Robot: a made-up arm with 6 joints. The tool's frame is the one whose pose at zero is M. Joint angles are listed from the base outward.
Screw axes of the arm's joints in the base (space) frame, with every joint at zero. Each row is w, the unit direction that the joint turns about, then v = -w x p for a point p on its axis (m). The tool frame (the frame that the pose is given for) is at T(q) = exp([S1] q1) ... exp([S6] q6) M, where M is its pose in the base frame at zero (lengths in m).
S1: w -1 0 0 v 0 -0.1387 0
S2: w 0 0 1 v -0.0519 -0.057 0
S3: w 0 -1 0 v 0.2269 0 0.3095
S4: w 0 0 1 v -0.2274 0.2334 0
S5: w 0 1 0 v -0.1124 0 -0.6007
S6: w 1 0 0 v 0 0.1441 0.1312
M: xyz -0.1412 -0.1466 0.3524 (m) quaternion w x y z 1 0 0 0
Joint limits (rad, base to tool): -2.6..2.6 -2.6..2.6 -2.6..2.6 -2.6..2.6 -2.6..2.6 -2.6..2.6
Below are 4 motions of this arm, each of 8 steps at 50 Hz.
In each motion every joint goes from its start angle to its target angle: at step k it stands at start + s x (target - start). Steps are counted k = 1, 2, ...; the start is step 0. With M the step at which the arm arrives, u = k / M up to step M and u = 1 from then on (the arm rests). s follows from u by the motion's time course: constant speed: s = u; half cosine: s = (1 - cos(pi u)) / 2; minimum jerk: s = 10 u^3 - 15 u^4 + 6 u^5.
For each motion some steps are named. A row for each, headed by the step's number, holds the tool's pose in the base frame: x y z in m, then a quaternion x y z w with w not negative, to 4 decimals.
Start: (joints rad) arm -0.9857 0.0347 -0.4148 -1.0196 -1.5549 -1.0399
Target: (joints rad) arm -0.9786 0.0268 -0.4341 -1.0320 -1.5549 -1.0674
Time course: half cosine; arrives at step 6
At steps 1, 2, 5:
1: -0.1479 -0.1371 0.6387 -0.4197 -0.0342 -0.5412 0.7279
2: -0.1442 -0.1351 0.6380 -0.4237 -0.0319 -0.5398 0.7267
5: -0.1305 -0.1277 0.6353 -0.4385 -0.0234 -0.5347 0.7220

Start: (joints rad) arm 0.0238 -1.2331 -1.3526 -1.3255 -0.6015 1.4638
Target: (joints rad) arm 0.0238 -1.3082 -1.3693 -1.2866 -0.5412 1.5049
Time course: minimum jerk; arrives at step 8
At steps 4, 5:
4: -0.2027 0.0953 0.2903 0.0922 -0.0927 -0.8912 0.4344
5: -0.2072 0.1038 0.2867 0.0993 -0.0956 -0.8967 0.4206

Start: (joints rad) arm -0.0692 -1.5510 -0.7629 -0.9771 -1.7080 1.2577
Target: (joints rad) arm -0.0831 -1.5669 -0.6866 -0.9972 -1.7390 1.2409
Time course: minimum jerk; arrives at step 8
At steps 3, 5, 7, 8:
3: 0.2455 0.2761 0.6921 -0.2045 -0.3521 -0.5576 0.7234
5: 0.2580 0.2886 0.6934 -0.2251 -0.3541 -0.5529 0.7199
7: 0.2653 0.2957 0.6939 -0.2370 -0.3551 -0.5501 0.7177
8: 0.2657 0.2961 0.6939 -0.2378 -0.3552 -0.5500 0.7175

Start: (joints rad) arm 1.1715 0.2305 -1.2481 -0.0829 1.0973 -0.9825
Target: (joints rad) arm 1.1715 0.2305 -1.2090 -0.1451 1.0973 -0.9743
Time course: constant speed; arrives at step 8
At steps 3, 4, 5, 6, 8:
3: -0.7042 -0.1890 0.2142 -0.4014 0.9062 -0.0947 0.0929
4: -0.7022 -0.1926 0.2125 -0.4037 0.9047 -0.0986 0.0943
5: -0.7003 -0.1961 0.2108 -0.4059 0.9031 -0.1025 0.0958
6: -0.6982 -0.1996 0.2091 -0.4081 0.9015 -0.1065 0.0973
8: -0.6941 -0.2067 0.2058 -0.4124 0.8982 -0.1144 0.1003

